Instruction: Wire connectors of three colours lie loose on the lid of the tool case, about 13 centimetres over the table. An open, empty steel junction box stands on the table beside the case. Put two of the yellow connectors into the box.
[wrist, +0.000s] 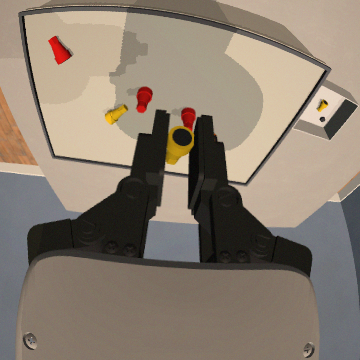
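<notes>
My gripper (180, 131) is shut on a yellow connector (179, 145), held with its dark round open end facing the camera, above the near part of the lid (280, 80). Another yellow connector (116, 114) lies on the lid, left of the fingers. A third yellow connector (322, 105) lies inside the steel junction box (313, 129), which stands beside the case at the right; a small dark round spot shows near it.
Red connectors lie on the lid: one (59, 50) at the far left, one (144, 99) left of the fingers and one (188, 117) partly hidden behind the held connector. A sliver of orange (215, 136) shows beside the right finger. The lid has a dark raised edge.
</notes>
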